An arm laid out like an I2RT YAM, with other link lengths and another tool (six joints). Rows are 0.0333 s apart.
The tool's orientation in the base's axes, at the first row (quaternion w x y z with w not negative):
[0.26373, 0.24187, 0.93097, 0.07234]
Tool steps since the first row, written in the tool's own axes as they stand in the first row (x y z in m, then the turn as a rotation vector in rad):
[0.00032, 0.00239, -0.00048, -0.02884, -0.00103, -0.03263]
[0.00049, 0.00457, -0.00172, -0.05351, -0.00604, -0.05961]
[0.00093, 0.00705, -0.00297, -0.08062, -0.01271, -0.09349]
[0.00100, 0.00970, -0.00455, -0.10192, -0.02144, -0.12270]
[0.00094, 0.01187, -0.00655, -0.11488, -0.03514, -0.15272]
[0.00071, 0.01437, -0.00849, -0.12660, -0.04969, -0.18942]
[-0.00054, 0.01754, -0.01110, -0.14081, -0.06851, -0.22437]
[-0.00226, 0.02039, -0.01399, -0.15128, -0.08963, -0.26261]
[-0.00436, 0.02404, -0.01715, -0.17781, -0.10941, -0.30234]
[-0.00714, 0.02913, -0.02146, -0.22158, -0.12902, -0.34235]
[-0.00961, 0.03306, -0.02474, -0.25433, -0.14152, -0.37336]
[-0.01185, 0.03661, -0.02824, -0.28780, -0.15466, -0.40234]
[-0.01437, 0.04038, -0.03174, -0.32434, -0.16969, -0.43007]
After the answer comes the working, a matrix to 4 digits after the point.
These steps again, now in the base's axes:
[0.00049, 0.00224, 0.00089, 0.00386, -0.01522, 0.04063]
[0.00061, 0.00421, 0.00244, 0.00596, -0.03183, 0.07351]
[0.00065, 0.00658, 0.00395, 0.00555, -0.05114, 0.11294]
[0.00086, 0.00892, 0.00596, 0.00243, -0.06937, 0.14521]
[0.00075, 0.01077, 0.00825, -0.00936, -0.08787, 0.17305]
[0.00093, 0.01282, 0.01067, -0.02595, -0.10655, 0.20579]
[0.00179, 0.01496, 0.01429, -0.04152, -0.13016, 0.23706]
[0.00273, 0.01659, 0.01828, -0.06255, -0.15398, 0.26882]
[0.00413, 0.01872, 0.02288, -0.07187, -0.18448, 0.30951]
[0.00603, 0.02178, 0.02915, -0.06844, -0.22325, 0.35836]
[0.00776, 0.02398, 0.03409, -0.06555, -0.25038, 0.39639]
[0.00905, 0.02595, 0.03902, -0.06131, -0.27840, 0.43285]
[0.01064, 0.02799, 0.04414, -0.05491, -0.30956, 0.46916]

The tool's axes in the first row as the columns of a matrix, in the base's axes (rounded; the answer above uses it unrounded):
[-0.7439, 0.4122, 0.5260]
[0.4885, 0.8725, 0.0071]
[-0.4561, 0.2623, -0.8504]

